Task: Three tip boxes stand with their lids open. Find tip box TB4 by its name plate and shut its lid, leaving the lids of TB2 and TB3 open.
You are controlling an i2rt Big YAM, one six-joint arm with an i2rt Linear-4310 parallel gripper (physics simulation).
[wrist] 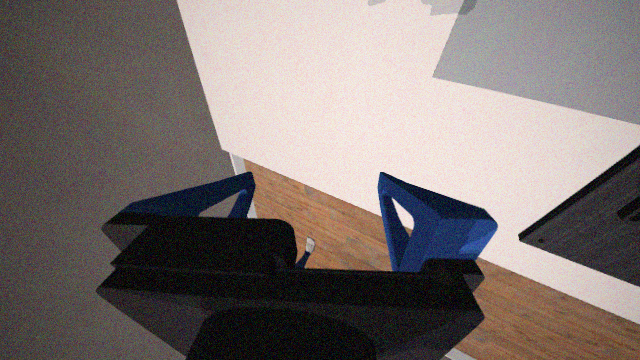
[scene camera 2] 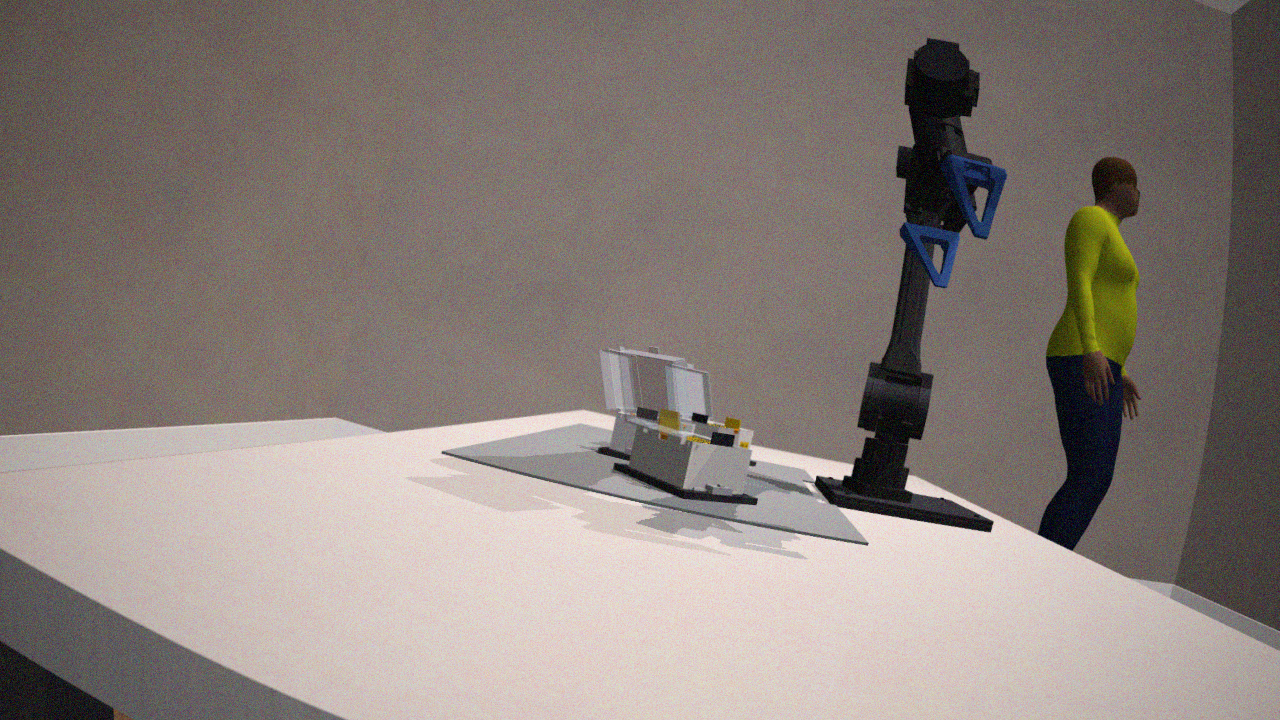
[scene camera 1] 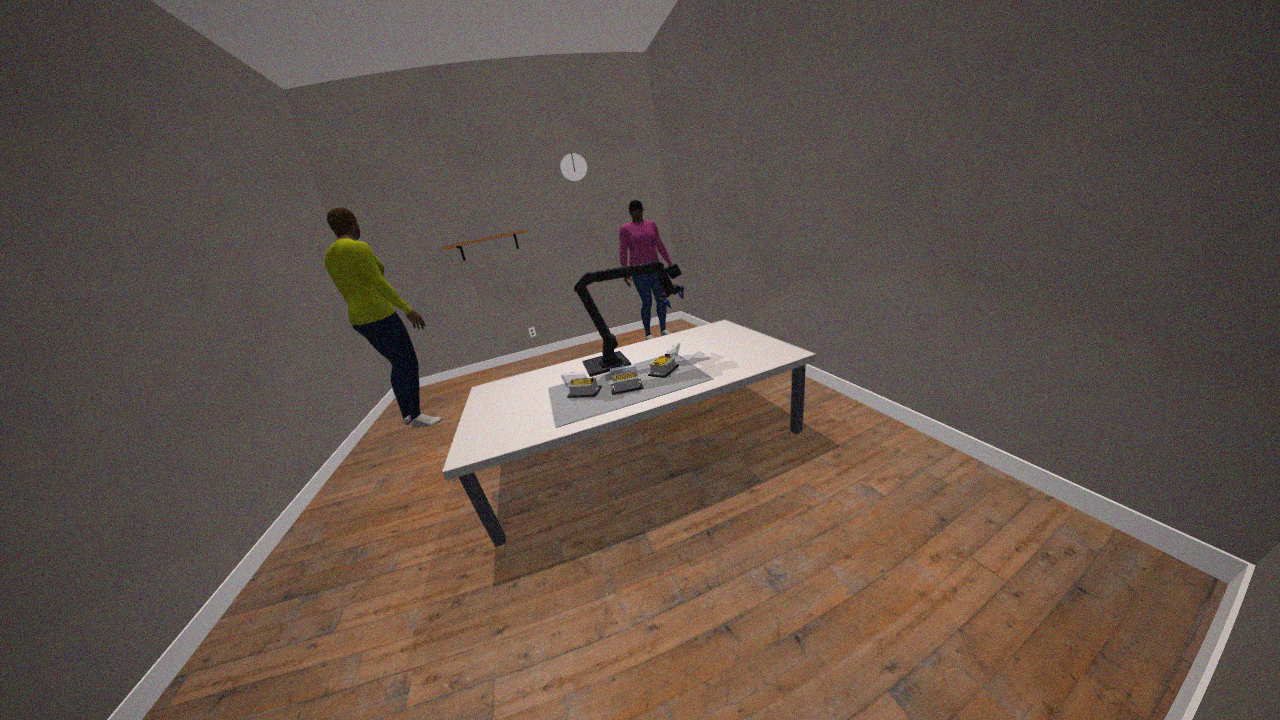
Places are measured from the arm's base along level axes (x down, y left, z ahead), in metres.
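Where they show: gripper, fingertip midpoint: point(wrist: 314, 179) point(scene camera 2: 960, 263) point(scene camera 1: 676, 303); arm's base, link origin: point(scene camera 2: 875, 493) point(scene camera 1: 610, 363).
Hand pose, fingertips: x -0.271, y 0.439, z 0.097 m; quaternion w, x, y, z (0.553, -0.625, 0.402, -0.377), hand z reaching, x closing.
Note:
Things, the pixels of their centre, and the offset from my fingertips. "*": a spot on its surface instead. Level surfaces: height alone.
- grey mat, surface height: dx +0.285 m
- left box, surface spot: point(scene camera 1: 582, 386) * dy -0.689, dx +0.220, dz +0.209 m
- middle box, surface spot: point(scene camera 1: 624, 381) * dy -0.504, dx +0.222, dz +0.304 m
- right box, body centre: point(scene camera 2: 694, 434) point(scene camera 1: 662, 359) dy -0.243, dx +0.221, dz +0.205 m
- nearest box, body centre: point(scene camera 2: 696, 461) point(scene camera 1: 661, 364) dy -0.249, dx +0.252, dz +0.195 m
- white table, surface height: dx +0.288 m
Three light grey tip boxes with yellow inserts stand on the grey mat point(scene camera 1: 572, 413) point(scene camera 2: 537, 456) point(wrist: 550, 55): a left box point(scene camera 1: 582, 387), a middle box point(scene camera 1: 625, 382) and a right box point(scene camera 1: 663, 365). Each has a raised pale lid in scene camera 1. In scene camera 2 the boxes overlap; the nearest box point(scene camera 2: 689, 461) and clear upright lid panels point(scene camera 2: 657, 380) show. The name plates are too small to read, so I cannot tell which is TB4. My gripper point(scene camera 1: 674, 298) point(scene camera 2: 963, 259) point(wrist: 314, 179) is open and empty, high above the table, well away from the boxes.
The white table point(scene camera 1: 501, 429) point(scene camera 2: 447, 591) point(wrist: 320, 100) carries the mat and the arm's black base plate point(scene camera 1: 590, 365) point(scene camera 2: 939, 512) point(wrist: 590, 235), which is close behind the boxes. A person in yellow point(scene camera 1: 362, 282) point(scene camera 2: 1096, 268) and one in pink point(scene camera 1: 640, 241) stand beyond the table.

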